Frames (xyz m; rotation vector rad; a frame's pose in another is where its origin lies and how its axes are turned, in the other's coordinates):
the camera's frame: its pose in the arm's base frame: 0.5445 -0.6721 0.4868 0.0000 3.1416 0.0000
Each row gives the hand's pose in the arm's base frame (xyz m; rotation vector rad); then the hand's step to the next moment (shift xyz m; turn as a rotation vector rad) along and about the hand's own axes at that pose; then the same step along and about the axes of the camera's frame.
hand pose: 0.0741 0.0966 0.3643 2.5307 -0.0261 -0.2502
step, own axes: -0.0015 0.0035 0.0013 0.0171 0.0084 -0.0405
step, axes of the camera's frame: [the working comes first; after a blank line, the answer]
step, axes of the arm's base frame: -0.0016 -0.0035 0.0012 0.0246 0.0144 0.0345

0.0016 -0.0035 -0.0012 -0.0246 0.0144 -0.0345
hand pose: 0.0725 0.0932 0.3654 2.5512 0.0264 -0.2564
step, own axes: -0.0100 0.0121 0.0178 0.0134 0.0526 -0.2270
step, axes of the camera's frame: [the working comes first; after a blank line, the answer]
step, axes of the arm's base frame: -0.0121 -0.0195 -0.0062 0.0572 0.0792 0.2120

0.0121 -0.0195 0.0062 -0.0572 0.0792 -0.2120
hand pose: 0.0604 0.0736 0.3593 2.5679 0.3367 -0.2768
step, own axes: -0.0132 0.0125 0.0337 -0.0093 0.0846 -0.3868
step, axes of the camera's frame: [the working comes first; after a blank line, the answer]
step, axes of the arm's base frame: -0.0132 -0.0306 -0.0188 0.0656 0.1332 0.3672

0.0132 -0.0306 0.0188 -0.0656 0.1332 -0.3672
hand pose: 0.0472 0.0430 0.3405 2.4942 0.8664 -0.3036
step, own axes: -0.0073 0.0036 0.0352 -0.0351 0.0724 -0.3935
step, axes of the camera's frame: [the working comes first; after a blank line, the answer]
step, axes of the arm's base frame: -0.0052 -0.0241 -0.0264 0.0383 0.1314 0.3776

0.0052 -0.0241 0.0264 -0.0383 0.1314 -0.3776
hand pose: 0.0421 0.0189 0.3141 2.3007 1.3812 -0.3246
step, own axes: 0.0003 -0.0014 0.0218 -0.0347 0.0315 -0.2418
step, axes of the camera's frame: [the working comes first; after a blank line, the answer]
step, axes of the arm's base frame: -0.0006 -0.0096 -0.0196 0.0059 0.0758 0.2343

0.0006 -0.0096 0.0196 -0.0058 0.0758 -0.2343
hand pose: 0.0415 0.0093 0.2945 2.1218 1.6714 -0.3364
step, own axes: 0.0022 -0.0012 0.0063 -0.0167 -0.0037 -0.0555
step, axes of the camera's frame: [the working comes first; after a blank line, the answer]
step, axes of the arm's base frame: -0.0002 -0.0008 -0.0067 -0.0114 0.0119 0.0557

0.0002 -0.0008 0.0067 0.0114 0.0119 -0.0557
